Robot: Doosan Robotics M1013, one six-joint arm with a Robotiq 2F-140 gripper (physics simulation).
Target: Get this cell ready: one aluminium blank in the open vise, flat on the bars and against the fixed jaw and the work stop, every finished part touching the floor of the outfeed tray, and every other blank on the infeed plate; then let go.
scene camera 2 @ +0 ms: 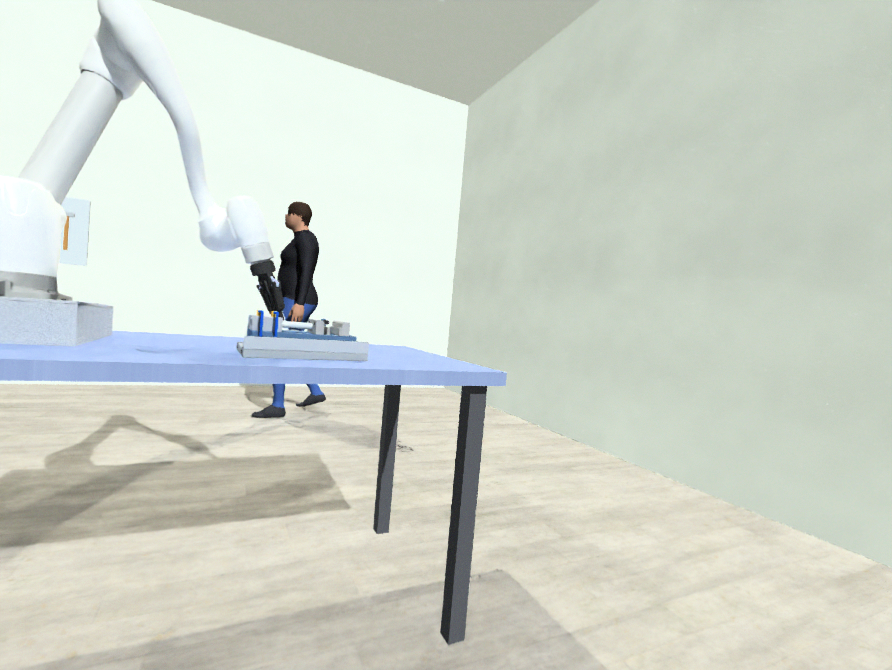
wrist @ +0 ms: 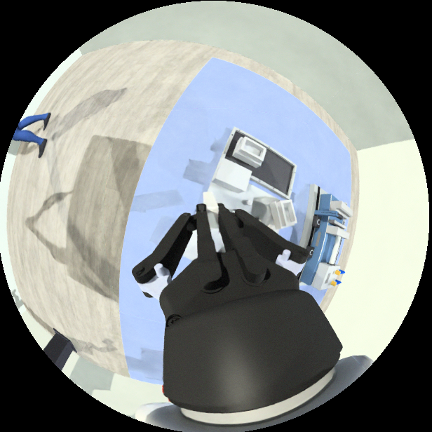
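Pixels of known places: arm's base at its link origin: (scene camera 2: 11, 298).
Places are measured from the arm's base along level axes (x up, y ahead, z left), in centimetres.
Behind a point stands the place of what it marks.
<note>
My gripper (wrist: 210, 209) (scene camera 2: 273, 306) is shut with nothing between its fingers. It hangs just above the left end of the fixture base (scene camera 2: 304, 348) {x -6.3, y 61.9, z -23.4 cm} on the blue table (scene camera 2: 417, 374) {x -10.0, y 86.2, z -37.6 cm} (wrist: 225, 100). In the wrist view pale aluminium blocks (wrist: 231, 174) lie just beyond the fingertips. The outfeed tray (wrist: 278, 171) has a dark floor, and one pocketed finished part (wrist: 250, 151) sits at its far end. Another pocketed part (wrist: 284, 211) lies outside the tray, between it and the blue vise (wrist: 327, 238) (scene camera 2: 263, 323) {x -1.1, y 52.6, z -18.4 cm}. The gripper body hides the inside of the vise.
A person (scene camera 2: 299, 266) in a black top and blue trousers stands behind the table, right behind the gripper in the scene view. The table's edge and dark legs (scene camera 2: 463, 505) are on the right. A grey-green wall (scene camera 2: 630, 266) stands further right.
</note>
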